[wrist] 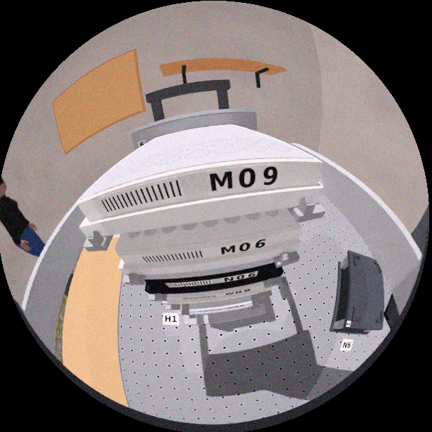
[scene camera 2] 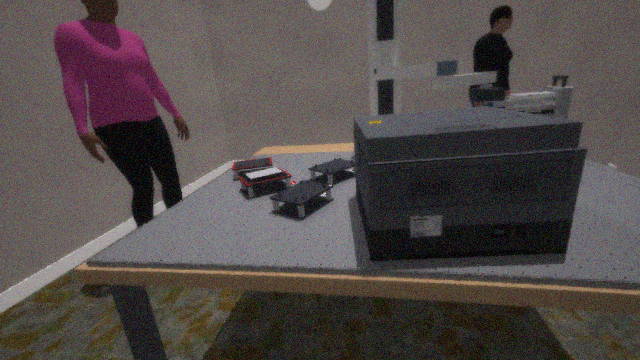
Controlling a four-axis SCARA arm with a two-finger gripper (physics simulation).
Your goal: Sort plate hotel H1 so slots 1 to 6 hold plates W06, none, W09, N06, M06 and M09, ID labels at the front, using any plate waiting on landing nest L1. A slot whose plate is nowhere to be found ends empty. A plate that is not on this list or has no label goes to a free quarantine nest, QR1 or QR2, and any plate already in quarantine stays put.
my gripper: wrist; scene camera 2
same spot on my gripper: [scene camera 2: 507, 102] = [wrist: 410, 235]
